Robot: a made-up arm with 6 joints.
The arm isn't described. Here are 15 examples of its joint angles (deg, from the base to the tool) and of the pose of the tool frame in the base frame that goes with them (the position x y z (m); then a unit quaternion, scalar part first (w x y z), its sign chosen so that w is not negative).
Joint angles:
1: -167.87 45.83 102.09 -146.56 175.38 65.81
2: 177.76 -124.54 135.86 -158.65 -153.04 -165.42
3: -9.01 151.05 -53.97 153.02 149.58 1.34
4: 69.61 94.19 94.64 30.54 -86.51 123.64
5: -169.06 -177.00 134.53 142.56 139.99 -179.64
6: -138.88 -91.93 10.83 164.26 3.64 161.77
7: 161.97 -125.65 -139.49 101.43 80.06 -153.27
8: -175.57 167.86 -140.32 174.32 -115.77 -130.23
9: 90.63 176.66 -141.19 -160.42 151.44 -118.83
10: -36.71 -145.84 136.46 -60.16 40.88 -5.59
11: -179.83 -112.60 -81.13 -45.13 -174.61 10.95
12: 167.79 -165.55 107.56 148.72 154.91 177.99
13: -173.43 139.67 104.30 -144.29 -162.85 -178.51
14: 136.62 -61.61 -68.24 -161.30 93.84 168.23
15: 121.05 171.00 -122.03 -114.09 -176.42 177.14
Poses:
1: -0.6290 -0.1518 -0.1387 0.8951 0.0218 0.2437 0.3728
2: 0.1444 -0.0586 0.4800 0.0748 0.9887 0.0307 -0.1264
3: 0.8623 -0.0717 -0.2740 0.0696 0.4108 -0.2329 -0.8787
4: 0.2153 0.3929 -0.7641 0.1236 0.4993 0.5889 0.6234
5: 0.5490 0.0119 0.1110 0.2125 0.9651 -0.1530 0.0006
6: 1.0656 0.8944 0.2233 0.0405 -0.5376 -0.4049 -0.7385
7: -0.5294 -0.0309 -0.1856 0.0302 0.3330 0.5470 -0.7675
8: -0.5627 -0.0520 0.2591 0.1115 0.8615 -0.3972 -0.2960
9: 0.0004 0.3384 0.2528 0.1372 0.3766 -0.7649 0.5042
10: -0.3120 0.1384 0.6831 0.6130 0.2681 0.1692 -0.7237
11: 0.2275 -0.0350 -0.6756 0.4659 -0.0609 0.0698 -0.8800
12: 0.6584 -0.2065 -0.0221 0.1437 0.9020 -0.2831 -0.2927
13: 0.3236 -0.0173 -0.4667 0.1710 -0.3690 -0.2159 0.8877
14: 0.6569 -0.5766 -0.3394 0.3069 -0.8676 0.2978 0.2539
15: -0.3100 0.4489 0.0914 0.3729 0.9126 0.0665 0.1541
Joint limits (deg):
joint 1: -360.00..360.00
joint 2: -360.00..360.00
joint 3: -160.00..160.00
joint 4: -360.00..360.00
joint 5: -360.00..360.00
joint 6: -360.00..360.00
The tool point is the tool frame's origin. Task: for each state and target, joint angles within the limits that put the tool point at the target. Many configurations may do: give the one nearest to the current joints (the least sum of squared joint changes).
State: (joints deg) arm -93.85 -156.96 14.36 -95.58 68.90 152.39
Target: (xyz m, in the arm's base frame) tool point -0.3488 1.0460 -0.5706
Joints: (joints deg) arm -78.47 -136.86 23.50 -93.84 63.63 152.39
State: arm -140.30 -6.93 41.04 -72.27 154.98 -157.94
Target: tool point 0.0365 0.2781 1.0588
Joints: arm -109.96 -42.88 41.99 -75.03 150.01 -157.94
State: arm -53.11 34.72 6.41 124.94 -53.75 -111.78
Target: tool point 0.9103 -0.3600 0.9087
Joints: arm -15.64 32.96 18.47 130.02 -68.95 -111.78
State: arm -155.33 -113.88 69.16 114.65 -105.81 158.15
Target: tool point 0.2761 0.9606 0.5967
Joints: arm -114.17 -100.47 51.48 109.17 -87.63 158.15
